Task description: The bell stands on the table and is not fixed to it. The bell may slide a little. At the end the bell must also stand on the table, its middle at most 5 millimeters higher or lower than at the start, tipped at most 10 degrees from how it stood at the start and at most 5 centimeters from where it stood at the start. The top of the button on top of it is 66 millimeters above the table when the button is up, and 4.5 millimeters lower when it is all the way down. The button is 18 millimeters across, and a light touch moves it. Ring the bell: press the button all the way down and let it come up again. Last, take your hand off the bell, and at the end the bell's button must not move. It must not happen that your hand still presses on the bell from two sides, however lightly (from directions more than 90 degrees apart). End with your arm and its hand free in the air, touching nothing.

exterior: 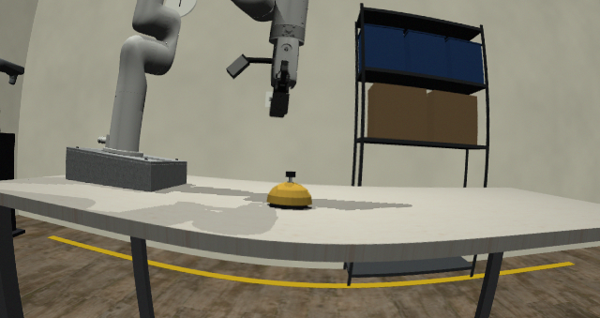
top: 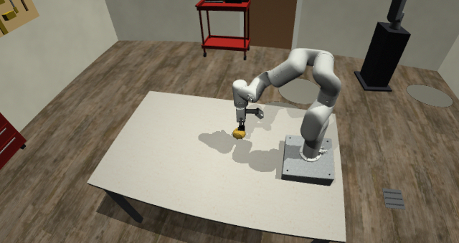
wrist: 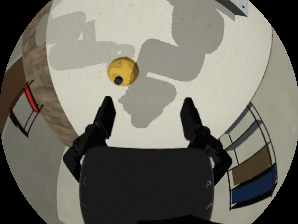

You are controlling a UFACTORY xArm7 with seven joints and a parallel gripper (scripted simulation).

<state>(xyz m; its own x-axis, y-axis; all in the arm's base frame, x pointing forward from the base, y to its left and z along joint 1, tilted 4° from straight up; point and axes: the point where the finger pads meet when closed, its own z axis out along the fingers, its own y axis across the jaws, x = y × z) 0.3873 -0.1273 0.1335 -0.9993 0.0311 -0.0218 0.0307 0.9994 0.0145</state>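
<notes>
My hand is 130 mm above the black button, 70 mm to the left of it and 20 mm short of it. The rest, counted from my hand: bell 140 mm below, 70 mm to the right, 20 mm ahead.
</notes>
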